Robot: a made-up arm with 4 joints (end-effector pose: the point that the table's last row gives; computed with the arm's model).
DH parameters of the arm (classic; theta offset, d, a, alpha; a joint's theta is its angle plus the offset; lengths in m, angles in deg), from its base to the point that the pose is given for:
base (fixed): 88.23 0 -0.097 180
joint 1: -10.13 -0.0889 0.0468 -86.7
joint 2: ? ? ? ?
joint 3: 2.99 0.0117 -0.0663 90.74
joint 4: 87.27 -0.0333 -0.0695 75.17
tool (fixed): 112.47 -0.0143 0 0
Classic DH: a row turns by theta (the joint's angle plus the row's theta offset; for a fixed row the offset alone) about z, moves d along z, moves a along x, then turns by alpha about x.
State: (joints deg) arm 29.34 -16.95 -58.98 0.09
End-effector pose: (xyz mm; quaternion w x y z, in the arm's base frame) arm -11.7 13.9 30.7 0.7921 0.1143 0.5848 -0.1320
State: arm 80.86 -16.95 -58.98 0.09
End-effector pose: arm 78.3 -21.2 30.7 0.6560 0.3571 0.4771 -0.4632
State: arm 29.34 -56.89 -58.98 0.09
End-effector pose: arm -31.3 -33.9 10.5 0.7121 -0.1724 0.6066 -0.3087
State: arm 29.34 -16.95 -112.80 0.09
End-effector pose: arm 22.9 23.9 105.3 0.4452 0.3068 0.8270 -0.1541
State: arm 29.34 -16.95 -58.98 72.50
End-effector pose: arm 36.6 -32.1 81.4 0.7265 0.5698 0.2121 -0.3203
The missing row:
joint 2: 88.11 0.0356 -0.0251 -99.22
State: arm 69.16 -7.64 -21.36 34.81
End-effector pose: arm 79.3 -42.4 27.6 0.8458 0.3439 0.0594 -0.4034
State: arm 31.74 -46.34 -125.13 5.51
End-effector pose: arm 46.4 18.2 72.7 0.3435 0.2571 0.7997 -0.4201
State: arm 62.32 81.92 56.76 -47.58
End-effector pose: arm 209.0 -102.3 66.7 0.7038 0.1691 -0.1521 -0.6730
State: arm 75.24 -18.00 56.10 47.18
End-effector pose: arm 73.9 -110.3 3.4 0.9323 -0.1314 -0.3052 -0.1425
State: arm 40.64 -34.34 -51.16 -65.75
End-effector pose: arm -75.9 -37.4 10.8 0.5085 -0.3939 0.7628 -0.0661
